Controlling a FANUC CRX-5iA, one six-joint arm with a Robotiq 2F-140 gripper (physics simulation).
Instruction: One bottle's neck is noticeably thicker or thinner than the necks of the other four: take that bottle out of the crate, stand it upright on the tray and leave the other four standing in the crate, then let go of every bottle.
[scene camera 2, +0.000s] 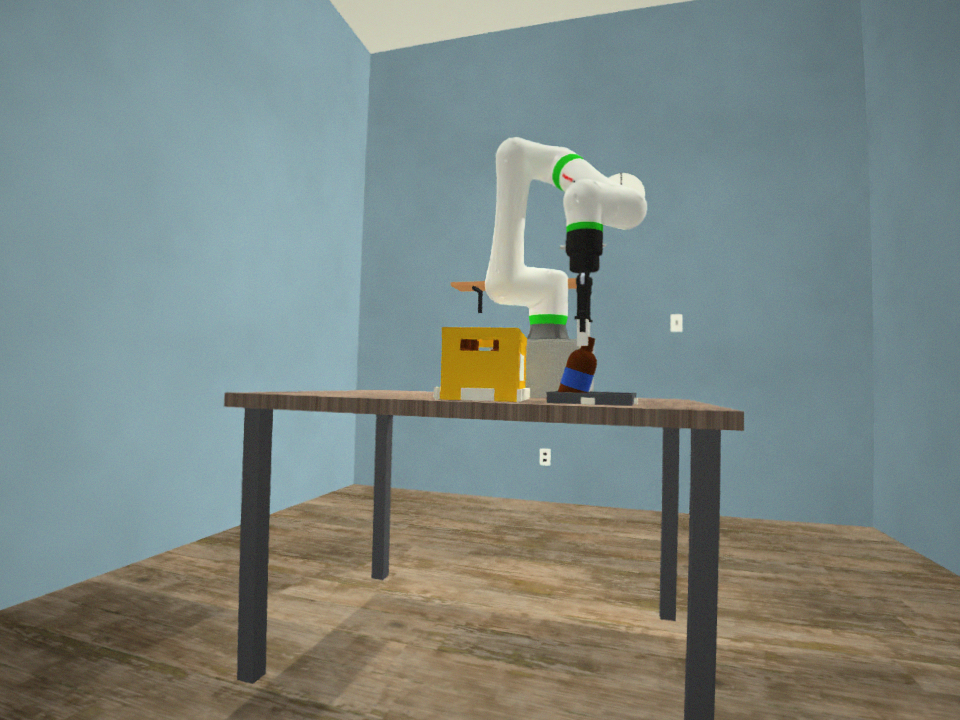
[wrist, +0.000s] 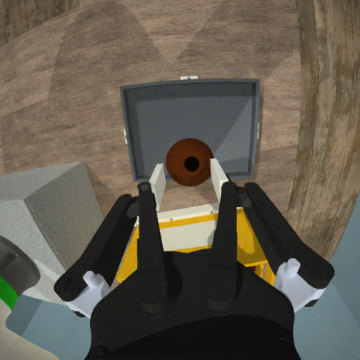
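Note:
A brown bottle with a blue label stands tilted at the crate-side end of the dark grey tray, its neck leaning away from the crate in the scene view. My gripper is partly open and points down at the bottle's neck. In the wrist view the white fingertips stand apart, one on each side of the neck, with gaps between. The yellow crate stands beside the tray. Brown bottle parts show through its handle slot; the necks inside are hidden.
The wooden table carries crate and tray. A grey pedestal block stands behind them under the arm's base. The table's edge runs to the right of the tray in the wrist view.

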